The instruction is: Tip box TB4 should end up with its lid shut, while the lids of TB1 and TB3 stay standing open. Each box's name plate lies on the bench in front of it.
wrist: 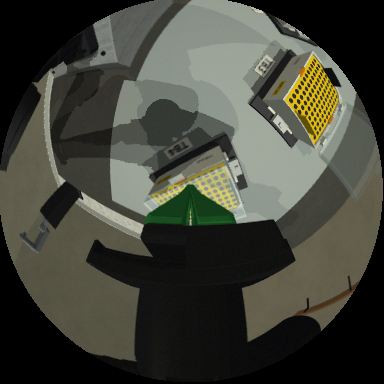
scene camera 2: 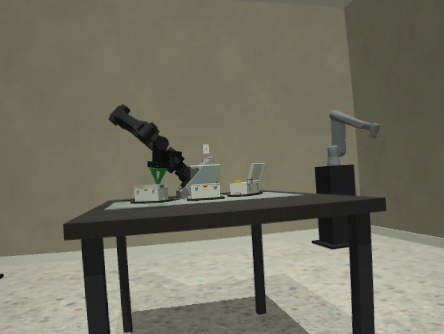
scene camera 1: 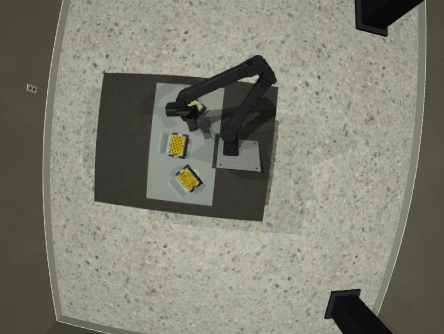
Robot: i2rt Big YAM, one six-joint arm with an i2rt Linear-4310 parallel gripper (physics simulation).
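Where they show: gripper, fingertip midpoint: (wrist: 189,188) (scene camera 2: 157,184); arm's base at its link origin: (scene camera 2: 190,178) (scene camera 1: 230,148).
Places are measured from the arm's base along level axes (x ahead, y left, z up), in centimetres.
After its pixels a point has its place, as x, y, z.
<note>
Box TB4 (scene camera 1: 199,105) @(20.4, -24.7, -1.8) (scene camera 2: 151,193) @(30.6, -22.4, -5.5) (wrist: 200,175) @(24.0, -17.1, -2.1) has its clear lid down over the yellow insert, with no lid standing above it. Its name plate (wrist: 178,148) @(20.3, -18.1, -9.3) lies in front. My gripper (scene camera 2: 158,183) @(23.5, -19.0, -1.8) (wrist: 189,188) @(23.5, -19.0, -1.8) has its green fingers shut and empty, with the tips very close over TB4; I cannot tell whether they touch the lid. Box TB3 (scene camera 1: 177,145) @(32.6, 0.2, -3.8) (scene camera 2: 205,191) (wrist: 312,97) @(32.1, -0.9, -3.8) has its clear lid (scene camera 2: 205,173) @(40.7, -0.6, 1.5) (wrist: 350,145) standing open. The third box, taken as TB1 (scene camera 1: 188,178) (scene camera 2: 243,188), has its lid (scene camera 2: 257,171) @(31.4, 25.5, 1.2) standing open; its plate is not readable.
The boxes stand on a light grey mat (scene camera 1: 165,192) @(40.5, 31.7, -9.5) on the dark table (scene camera 1: 120,140) @(74.1, -1.2, -9.8) (scene camera 2: 225,214) @(92.7, -7.0, -10.4). The arm's metal base plate (scene camera 1: 240,162) @(-5.6, 7.5, 7.3) is beside the mat. A grey arm (scene camera 2: 338,132) stands on a black pedestal (scene camera 2: 335,200) beyond the table.
</note>
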